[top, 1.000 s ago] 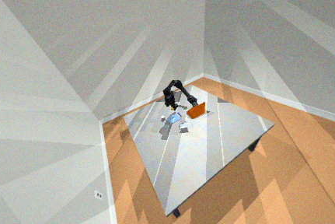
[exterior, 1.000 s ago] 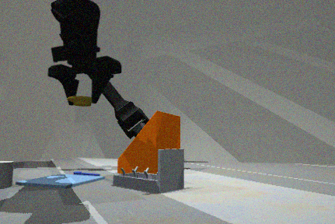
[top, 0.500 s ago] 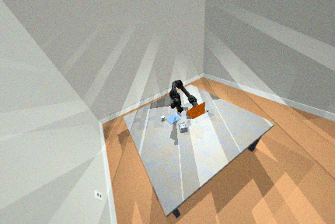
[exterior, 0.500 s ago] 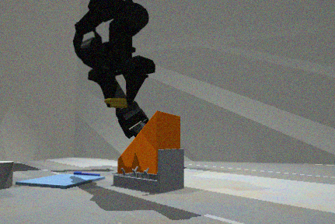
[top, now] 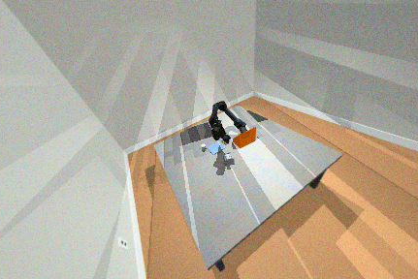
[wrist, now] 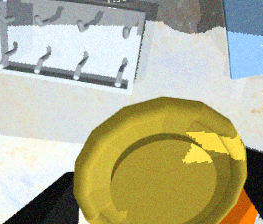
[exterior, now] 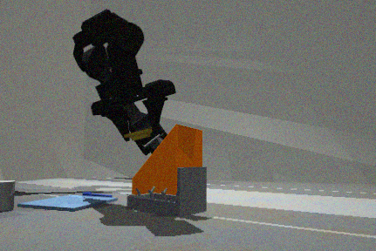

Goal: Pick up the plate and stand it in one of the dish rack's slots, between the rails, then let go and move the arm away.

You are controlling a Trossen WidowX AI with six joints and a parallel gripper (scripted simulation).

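Now: gripper tip 50 mm short of the dish rack, 70 mm to the right of it and 110 mm above it. The rest, counted from my gripper tip: blue mat 40 mm ahead, 140 mm to the right, 140 mm below; yellow plate 10 mm above.
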